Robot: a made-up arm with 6 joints.
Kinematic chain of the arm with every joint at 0, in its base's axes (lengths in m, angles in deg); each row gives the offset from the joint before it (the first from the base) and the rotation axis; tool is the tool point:
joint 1: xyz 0 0 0.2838 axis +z
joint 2: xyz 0 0 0 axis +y
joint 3: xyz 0 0 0.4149 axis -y
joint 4: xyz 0 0 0 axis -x
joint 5: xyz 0.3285 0 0 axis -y
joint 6: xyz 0 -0.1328 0 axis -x
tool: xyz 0 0 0
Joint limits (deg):
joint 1: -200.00..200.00
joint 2: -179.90..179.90
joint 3: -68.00..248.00
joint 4: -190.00..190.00
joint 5: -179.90..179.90
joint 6: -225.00..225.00
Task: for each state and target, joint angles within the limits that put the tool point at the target. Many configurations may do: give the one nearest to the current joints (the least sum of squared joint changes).
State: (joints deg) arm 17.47 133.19 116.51 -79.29 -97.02 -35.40
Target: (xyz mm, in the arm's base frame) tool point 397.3 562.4 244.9
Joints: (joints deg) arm 55.77 117.35 164.65 -84.77 -97.02 -35.40
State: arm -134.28 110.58 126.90 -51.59 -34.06 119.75
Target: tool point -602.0 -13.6 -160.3
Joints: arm -169.53 136.74 127.76 -43.69 -34.06 119.75
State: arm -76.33 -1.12 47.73 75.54 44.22 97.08
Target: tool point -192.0 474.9 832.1
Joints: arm -72.86 -54.21 44.51 70.85 44.22 97.08
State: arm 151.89 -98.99 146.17 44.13 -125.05 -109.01
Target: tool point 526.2 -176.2 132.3
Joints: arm 151.84 -68.74 157.18 45.58 -125.05 -109.01
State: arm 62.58 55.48 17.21 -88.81 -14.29 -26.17
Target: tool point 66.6 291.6 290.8
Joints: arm 75.57 31.92 -23.12 -93.53 -14.29 -26.17
